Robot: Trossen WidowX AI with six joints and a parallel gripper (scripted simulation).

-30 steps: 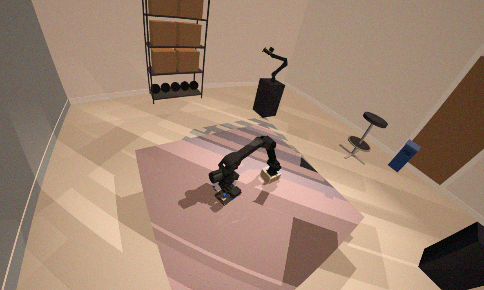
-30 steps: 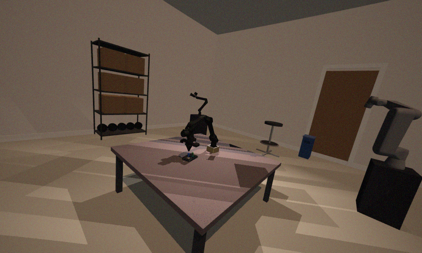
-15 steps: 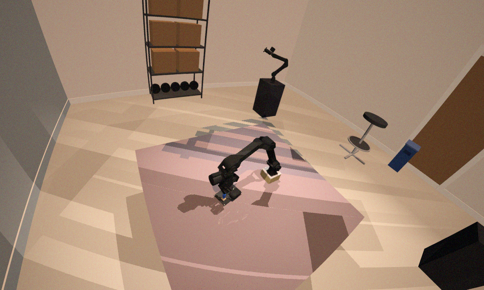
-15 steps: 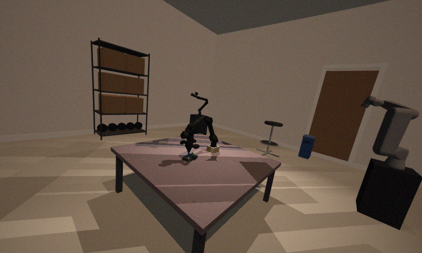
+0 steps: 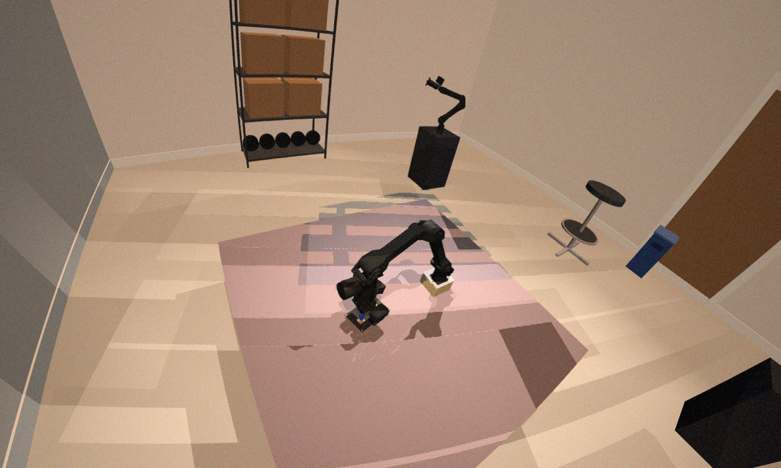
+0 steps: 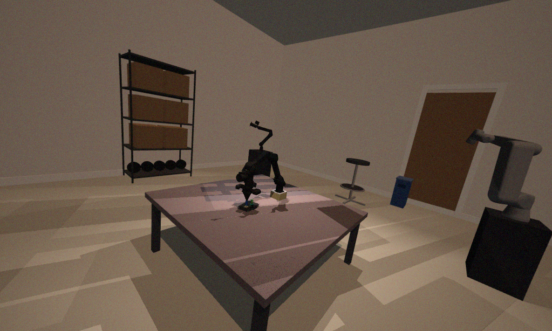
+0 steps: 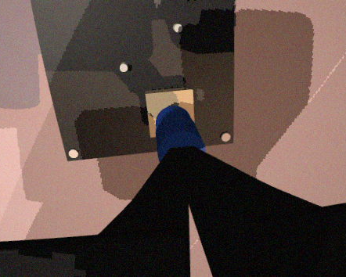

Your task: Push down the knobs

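The blue knob is 20 mm below my gripper tip. Round my gripper tip: green knob: 70 mm behind, 30 mm below, 20 mm to the right.
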